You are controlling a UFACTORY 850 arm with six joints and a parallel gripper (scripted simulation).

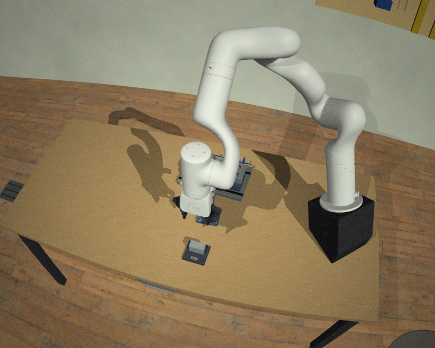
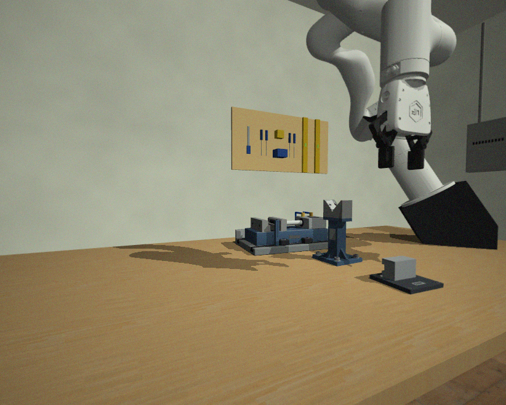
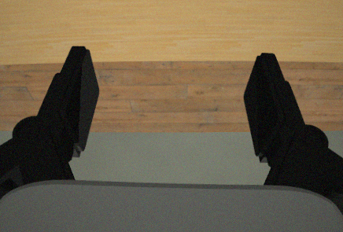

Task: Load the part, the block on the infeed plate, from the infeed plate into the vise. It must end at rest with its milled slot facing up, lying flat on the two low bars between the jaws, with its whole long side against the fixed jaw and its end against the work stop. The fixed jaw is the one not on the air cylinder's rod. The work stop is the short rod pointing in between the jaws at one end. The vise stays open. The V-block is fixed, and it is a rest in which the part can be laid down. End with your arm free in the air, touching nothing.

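My gripper is now 10 mm to the left of the grey block and 210 mm above it. Also, from my hand: white cylinder rod 40 mm ahead, 380 mm to the right, 160 mm below; then air cylinder 40 mm behind, 380 mm to the right, 160 mm below; then black work stop rod 120 mm ahead, 340 mm to the right, 150 mm below.
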